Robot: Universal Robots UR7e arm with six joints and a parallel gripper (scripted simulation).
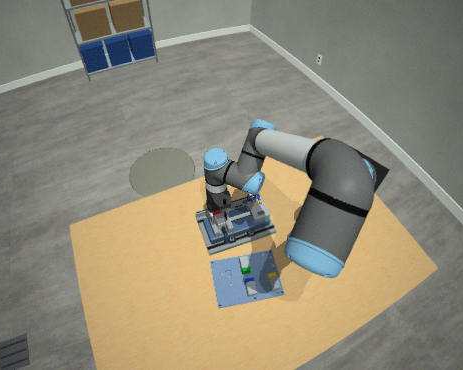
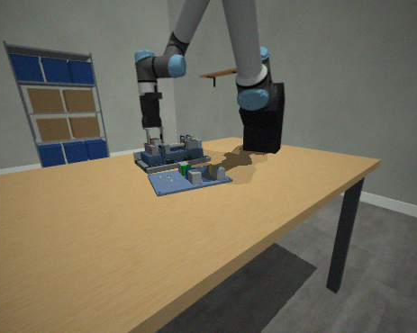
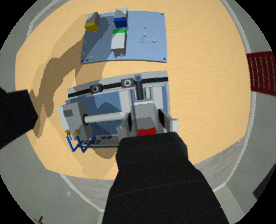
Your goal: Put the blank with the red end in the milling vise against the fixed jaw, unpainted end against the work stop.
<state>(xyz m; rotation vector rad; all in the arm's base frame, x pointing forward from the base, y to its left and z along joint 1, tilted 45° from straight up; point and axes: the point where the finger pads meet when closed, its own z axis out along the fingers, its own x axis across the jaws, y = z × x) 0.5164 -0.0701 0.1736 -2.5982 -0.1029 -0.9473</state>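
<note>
My hand is 2 cm above the red-ended blank. Round my hand: green-ended blank 8 cm behind, 17 cm to the left, 9 cm below; then milling vise 7 cm behind, 2 cm to the right, 8 cm below; then plate 8 cm behind, 22 cm to the left, 11 cm below.
</note>
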